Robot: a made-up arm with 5 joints.
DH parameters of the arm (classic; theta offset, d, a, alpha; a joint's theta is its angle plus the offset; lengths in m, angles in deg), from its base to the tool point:
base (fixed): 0 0.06 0 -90
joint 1: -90 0.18 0.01 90
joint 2: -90 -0.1 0.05 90
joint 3: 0 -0.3 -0.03 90
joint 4: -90 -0.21 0.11 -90
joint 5: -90 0.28 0.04 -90
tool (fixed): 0 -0.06 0 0
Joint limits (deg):
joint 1: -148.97..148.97
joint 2: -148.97..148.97
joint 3: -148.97..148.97
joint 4: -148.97..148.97
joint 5: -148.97..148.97
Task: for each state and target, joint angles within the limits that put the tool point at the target. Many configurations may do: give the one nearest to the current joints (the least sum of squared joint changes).
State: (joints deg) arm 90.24 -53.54 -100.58 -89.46 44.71
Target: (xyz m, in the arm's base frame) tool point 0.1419 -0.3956 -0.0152
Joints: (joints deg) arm 125.87 -47.26 -119.51 -112.73 39.32
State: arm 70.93 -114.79 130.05 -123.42 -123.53
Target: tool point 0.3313 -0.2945 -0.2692
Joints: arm 52.61 -97.54 110.58 -125.97 -121.78
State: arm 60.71 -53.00 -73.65 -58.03 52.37
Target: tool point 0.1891 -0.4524 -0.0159
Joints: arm 66.47 -60.09 -95.82 -50.27 95.11
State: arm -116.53 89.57 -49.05 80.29 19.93
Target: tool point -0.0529 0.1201 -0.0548
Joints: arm -136.72 55.39 -39.21 102.79 15.19
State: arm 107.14 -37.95 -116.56 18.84 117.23
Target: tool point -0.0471 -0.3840 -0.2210
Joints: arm 108.56 -55.22 -72.89 -1.63 120.92
